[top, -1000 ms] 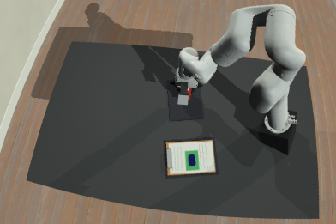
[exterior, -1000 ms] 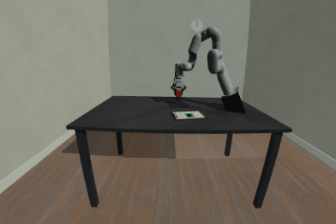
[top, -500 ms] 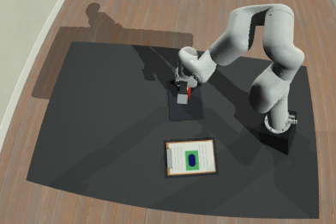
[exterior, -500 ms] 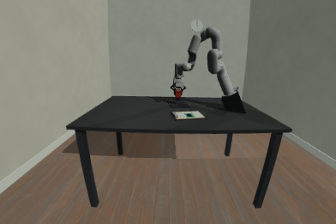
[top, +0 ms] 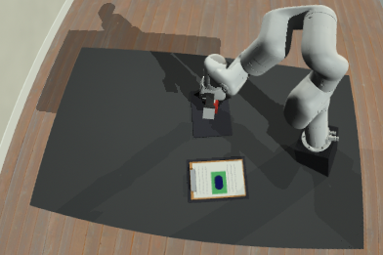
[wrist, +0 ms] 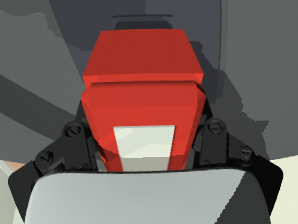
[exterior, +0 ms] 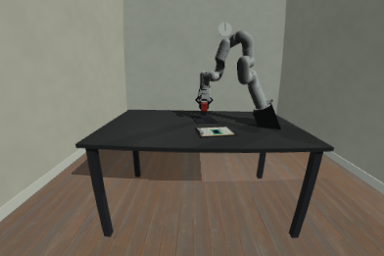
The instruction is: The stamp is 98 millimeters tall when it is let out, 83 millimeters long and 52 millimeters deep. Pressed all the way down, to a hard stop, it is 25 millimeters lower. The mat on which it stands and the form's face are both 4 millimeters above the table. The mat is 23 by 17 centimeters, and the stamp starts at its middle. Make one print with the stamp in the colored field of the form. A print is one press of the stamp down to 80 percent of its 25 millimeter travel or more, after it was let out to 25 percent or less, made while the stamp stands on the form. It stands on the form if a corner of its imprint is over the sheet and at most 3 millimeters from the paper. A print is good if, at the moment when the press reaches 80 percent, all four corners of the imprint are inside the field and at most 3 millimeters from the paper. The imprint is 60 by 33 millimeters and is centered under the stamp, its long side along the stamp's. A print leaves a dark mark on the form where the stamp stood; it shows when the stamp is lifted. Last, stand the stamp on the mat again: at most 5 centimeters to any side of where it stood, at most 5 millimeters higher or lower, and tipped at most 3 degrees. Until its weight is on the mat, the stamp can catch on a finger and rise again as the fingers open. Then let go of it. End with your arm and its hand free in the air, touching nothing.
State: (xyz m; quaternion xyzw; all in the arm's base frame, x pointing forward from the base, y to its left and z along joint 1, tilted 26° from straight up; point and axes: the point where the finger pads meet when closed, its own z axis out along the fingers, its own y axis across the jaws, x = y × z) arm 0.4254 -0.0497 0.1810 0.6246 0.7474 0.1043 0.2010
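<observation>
The dark mat is 11 cm below my hand. Also, from my hand: form (9 cm behind, 30 cm to the left, 10 cm below); then red stamp (2 cm below).
</observation>
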